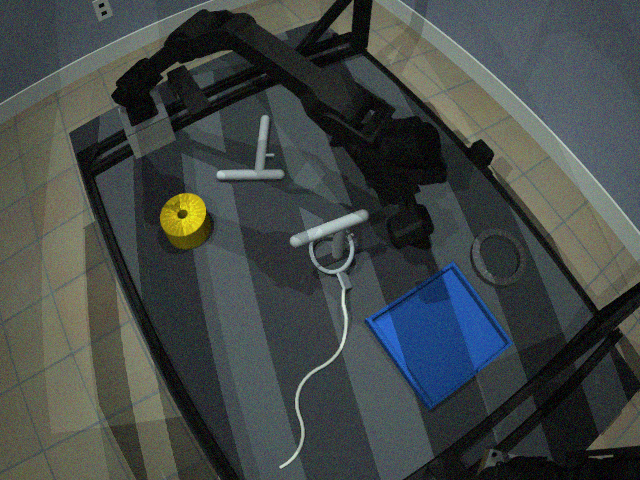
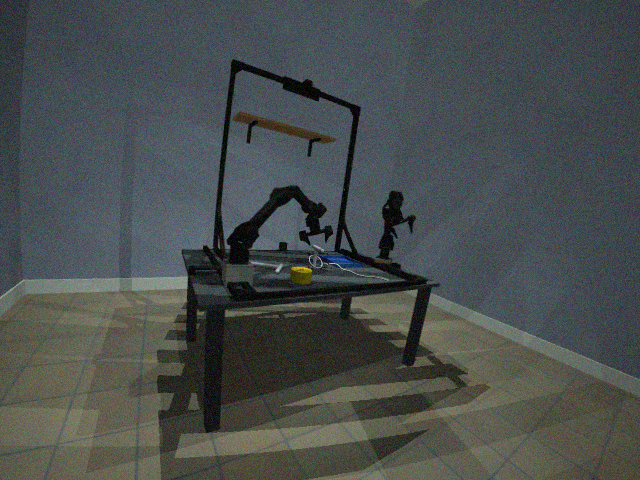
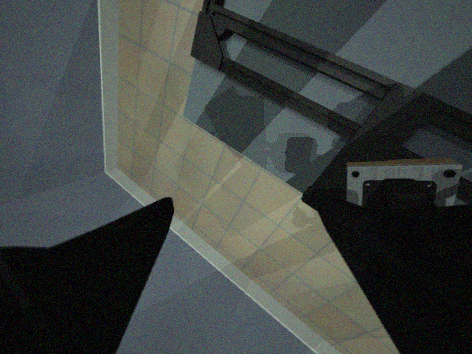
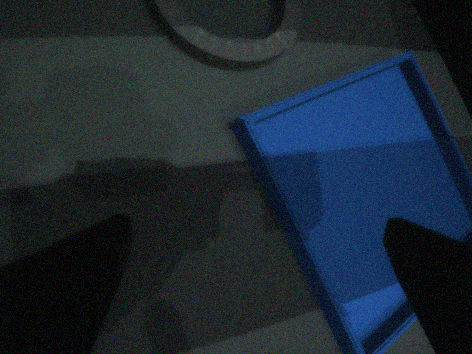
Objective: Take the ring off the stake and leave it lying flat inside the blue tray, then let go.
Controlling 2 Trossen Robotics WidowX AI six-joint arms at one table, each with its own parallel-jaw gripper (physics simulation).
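Seen in the pictures: left gripper, between the fingertips: (image 2: pixel 404 236) (image 3: pixel 245 202); right gripper, between the fingertips: (image 2: pixel 318 244) (image 4: pixel 260 229); left arm's base, origin of its link: (image 2: pixel 383 258) (image 3: pixel 394 205); right arm's base, origin of its link: (image 1: pixel 142 111) (image 2: pixel 238 261).
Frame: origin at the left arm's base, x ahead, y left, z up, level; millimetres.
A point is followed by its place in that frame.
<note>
A white ring (image 1: pixel 318 262) (image 2: pixel 314 261) with a long white cord lies around the post of an upright T-shaped stake (image 1: pixel 329 228) {x 424, y -289, z 66 mm} in the middle of the table. The blue tray (image 1: pixel 442 333) {x 189, y -229, z -40 mm} (image 2: pixel 342 261) {x 169, y -222, z -40 mm} (image 4: pixel 340 116) {x 154, y -286, z -40 mm} sits empty, to the right of and in front of the stake. My right gripper (image 1: pixel 409 228) {x 288, y -350, z 57 mm} (image 2: pixel 315 233) {x 288, y -350, z 57 mm} (image 4: pixel 260 229) {x 288, y -350, z 57 mm} is open and empty. It hangs above the table just right of the stake, over the tray's near corner. My left gripper (image 2: pixel 410 220) (image 3: pixel 245 202) {x 84, y 109, z 169 mm} is open and empty, raised at the table's edge and facing the floor and wall.
A second T-shaped stake (image 1: pixel 256 164) {x 621, y -420, z -28 mm} lies flat at the back. A yellow spool (image 1: pixel 184 220) {x 678, y -243, z 4 mm} (image 2: pixel 301 274) {x 729, y -233, z -5 mm} stands at the left. A flat dark grey ring (image 1: pixel 498 257) (image 4: pixel 227 46) {x 166, y -391, z -31 mm} lies beyond the tray. A black frame surrounds the table.
</note>
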